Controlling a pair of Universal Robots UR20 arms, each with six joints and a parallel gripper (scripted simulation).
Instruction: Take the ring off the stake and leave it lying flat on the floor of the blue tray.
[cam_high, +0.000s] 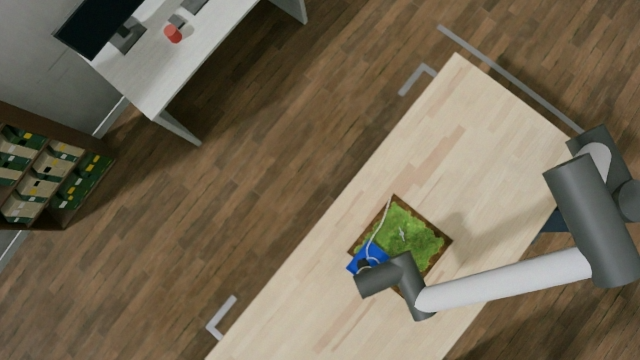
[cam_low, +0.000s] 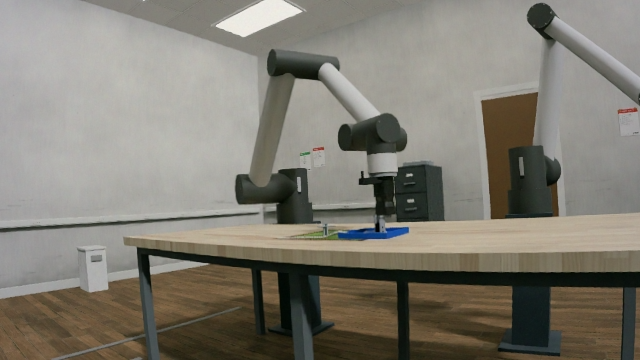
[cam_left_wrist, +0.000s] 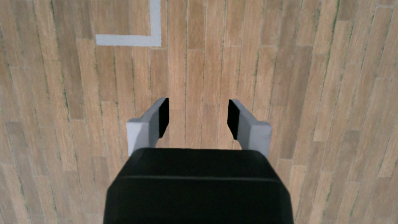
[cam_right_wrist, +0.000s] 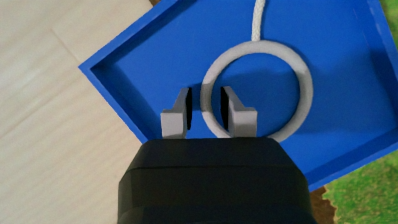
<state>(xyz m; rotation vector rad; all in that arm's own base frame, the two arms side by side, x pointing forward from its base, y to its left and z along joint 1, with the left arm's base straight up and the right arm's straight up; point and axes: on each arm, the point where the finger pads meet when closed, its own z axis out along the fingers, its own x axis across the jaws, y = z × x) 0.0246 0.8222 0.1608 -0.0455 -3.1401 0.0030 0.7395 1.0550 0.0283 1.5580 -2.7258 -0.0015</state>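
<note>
My right hand is 30 mm past the grey ring, 30 mm to the left of it and 20 mm above it. Round my right hand: grey stake: 80 mm behind, 250 mm to the right; then green mat: 110 mm behind, 190 mm to the right, 40 mm below; then blue tray: 30 mm behind, 30 mm to the right, 20 mm below.
</note>
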